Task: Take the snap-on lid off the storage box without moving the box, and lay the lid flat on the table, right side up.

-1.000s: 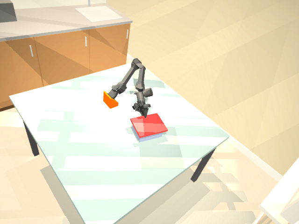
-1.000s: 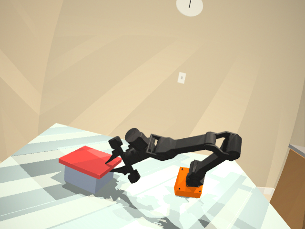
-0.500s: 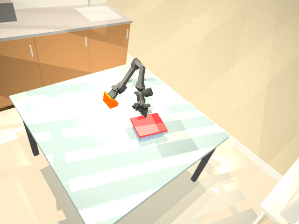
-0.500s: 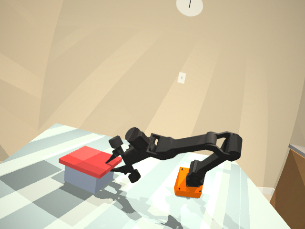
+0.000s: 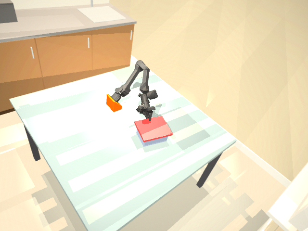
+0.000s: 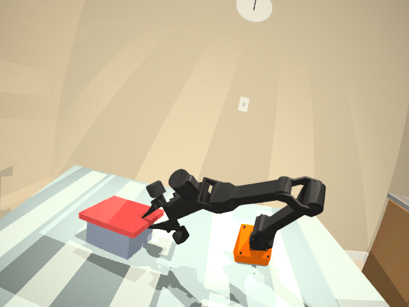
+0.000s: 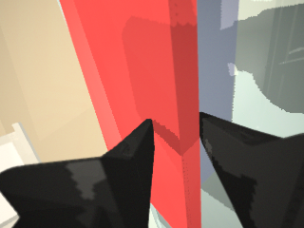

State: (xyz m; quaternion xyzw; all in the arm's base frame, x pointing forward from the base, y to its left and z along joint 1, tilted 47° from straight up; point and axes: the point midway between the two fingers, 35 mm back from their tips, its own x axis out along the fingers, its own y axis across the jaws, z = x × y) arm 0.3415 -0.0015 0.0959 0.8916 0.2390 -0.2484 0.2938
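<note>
Right now my gripper tip is 70 mm short of the red lid and 20 mm to the left of it. The rest, counted from my gripper tip: storage box: 70 mm ahead, 20 mm to the right, 50 mm below.
</note>
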